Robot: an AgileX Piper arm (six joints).
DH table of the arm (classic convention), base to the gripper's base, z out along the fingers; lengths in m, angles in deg. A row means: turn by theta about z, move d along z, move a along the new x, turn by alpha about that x. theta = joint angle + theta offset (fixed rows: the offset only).
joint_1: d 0.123, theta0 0, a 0, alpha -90
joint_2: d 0, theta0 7.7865, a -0.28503, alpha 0
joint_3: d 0, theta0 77.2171, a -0.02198, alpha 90
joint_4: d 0.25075, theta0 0, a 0, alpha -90
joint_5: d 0, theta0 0, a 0, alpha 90
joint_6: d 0.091, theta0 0, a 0, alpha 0
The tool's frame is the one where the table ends.
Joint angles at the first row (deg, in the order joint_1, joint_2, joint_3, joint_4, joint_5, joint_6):
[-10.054, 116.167, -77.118, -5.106, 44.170, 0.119]
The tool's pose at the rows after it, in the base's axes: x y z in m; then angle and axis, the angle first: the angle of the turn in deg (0 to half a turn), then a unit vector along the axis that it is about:
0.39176 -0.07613 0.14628 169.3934 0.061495 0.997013 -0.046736
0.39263 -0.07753 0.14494 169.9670 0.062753 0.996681 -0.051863
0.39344 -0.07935 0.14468 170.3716 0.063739 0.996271 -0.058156
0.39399 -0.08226 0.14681 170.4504 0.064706 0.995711 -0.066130
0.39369 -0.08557 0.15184 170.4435 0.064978 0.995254 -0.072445
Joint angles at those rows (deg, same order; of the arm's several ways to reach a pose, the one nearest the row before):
[-10.069, 116.741, -77.616, -5.781, 44.848, 0.697]
[-10.096, 117.201, -78.085, -6.650, 45.405, 1.347]
[-10.160, 117.516, -78.563, -7.649, 45.943, 1.999]
[-10.355, 117.508, -79.061, -8.809, 46.479, 2.592]
[-10.678, 117.077, -79.567, -9.585, 47.338, 2.671]

